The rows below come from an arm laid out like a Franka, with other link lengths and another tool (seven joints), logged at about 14 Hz.
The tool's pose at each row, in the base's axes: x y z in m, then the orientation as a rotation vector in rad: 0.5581 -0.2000 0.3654 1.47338 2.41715 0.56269; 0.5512 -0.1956 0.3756 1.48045 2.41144 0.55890; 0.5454 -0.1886 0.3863 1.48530 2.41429 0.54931; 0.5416 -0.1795 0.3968 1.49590 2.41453 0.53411; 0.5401 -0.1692 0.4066 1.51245 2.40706 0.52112; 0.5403 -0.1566 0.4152 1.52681 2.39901 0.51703; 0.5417 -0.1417 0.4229 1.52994 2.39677 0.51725; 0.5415 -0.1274 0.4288 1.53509 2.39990 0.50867; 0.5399 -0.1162 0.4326 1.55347 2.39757 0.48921; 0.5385 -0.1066 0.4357 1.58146 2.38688 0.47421; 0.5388 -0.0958 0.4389 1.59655 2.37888 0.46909; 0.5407 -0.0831 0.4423 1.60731 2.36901 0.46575; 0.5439 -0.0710 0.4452 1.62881 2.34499 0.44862; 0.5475 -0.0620 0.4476 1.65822 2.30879 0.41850; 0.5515 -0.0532 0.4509 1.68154 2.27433 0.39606
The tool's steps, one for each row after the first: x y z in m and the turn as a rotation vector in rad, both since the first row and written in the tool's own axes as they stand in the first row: 0.0069 0.0009 -0.0111 0.00114 -0.00421 0.00536; 0.0156 0.0041 -0.0216 0.00883 -0.00562 0.00683; 0.0253 0.0095 -0.0308 0.01976 -0.01013 0.01196; 0.0350 0.0170 -0.0382 0.02763 -0.01749 0.02286; 0.0460 0.0262 -0.0434 0.03021 -0.02143 0.03351; 0.0585 0.0369 -0.0468 0.02999 -0.02209 0.03607; 0.0712 0.0453 -0.0494 0.03748 -0.02254 0.03781; 0.0818 0.0504 -0.0513 0.05192 -0.02844 0.04814; 0.0910 0.0547 -0.0528 0.06321 -0.03532 0.06709; 0.1004 0.0608 -0.0534 0.06677 -0.03912 0.07814; 0.1108 0.0691 -0.0533 0.06711 -0.04465 0.08698; 0.1201 0.0779 -0.0522 0.07099 -0.06358 0.10455; 0.1264 0.0855 -0.0512 0.07847 -0.09458 0.12896; 0.1324 0.0938 -0.0508 0.08130 -0.12223 0.15019
